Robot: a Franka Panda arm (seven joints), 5 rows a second.
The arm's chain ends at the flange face. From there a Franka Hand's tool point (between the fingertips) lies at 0.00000 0.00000 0.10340 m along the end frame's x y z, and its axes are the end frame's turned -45 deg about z.
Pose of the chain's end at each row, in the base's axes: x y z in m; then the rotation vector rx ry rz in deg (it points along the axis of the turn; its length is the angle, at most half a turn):
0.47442, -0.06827, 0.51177, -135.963, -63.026, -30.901
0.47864, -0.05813, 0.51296, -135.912, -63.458, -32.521
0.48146, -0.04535, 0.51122, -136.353, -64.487, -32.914
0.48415, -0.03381, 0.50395, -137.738, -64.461, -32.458
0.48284, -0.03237, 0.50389, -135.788, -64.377, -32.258
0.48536, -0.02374, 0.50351, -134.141, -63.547, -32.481
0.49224, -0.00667, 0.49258, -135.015, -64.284, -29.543
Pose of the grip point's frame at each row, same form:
0.49018, -0.01031, 0.42760, -106.744, -115.962, -44.803
0.49631, -0.00008, 0.42923, -106.747, -116.608, -46.254
0.49981, 0.01165, 0.42692, -106.798, -117.829, -46.222
0.50289, 0.02126, 0.41846, -108.064, -118.260, -45.199
0.50001, 0.02534, 0.41983, -106.212, -117.405, -45.875
0.50176, 0.03660, 0.42116, -105.014, -116.012, -46.952
0.50554, 0.05167, 0.40825, -105.134, -116.601, -43.683

